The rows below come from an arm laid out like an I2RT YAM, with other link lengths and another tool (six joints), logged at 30 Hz.
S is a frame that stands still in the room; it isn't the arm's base.
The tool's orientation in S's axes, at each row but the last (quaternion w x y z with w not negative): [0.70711, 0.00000, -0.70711, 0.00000]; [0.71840, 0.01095, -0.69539, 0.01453]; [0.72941, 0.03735, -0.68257, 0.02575]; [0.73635, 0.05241, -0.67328, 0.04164]
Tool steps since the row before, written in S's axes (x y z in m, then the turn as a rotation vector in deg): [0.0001, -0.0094, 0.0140, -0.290, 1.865, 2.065]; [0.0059, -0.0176, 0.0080, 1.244, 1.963, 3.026]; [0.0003, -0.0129, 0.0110, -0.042, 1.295, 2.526]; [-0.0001, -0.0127, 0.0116, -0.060, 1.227, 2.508]
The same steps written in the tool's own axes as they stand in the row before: [0.0140, -0.0094, -0.0001, 2.065, 1.865, 0.290]; [0.0081, -0.0178, -0.0050, 3.076, 1.903, -1.214]; [0.0112, -0.0127, 0.0016, 2.500, 1.342, 0.091]; [0.0117, -0.0123, 0.0028, 2.481, 1.277, 0.116]
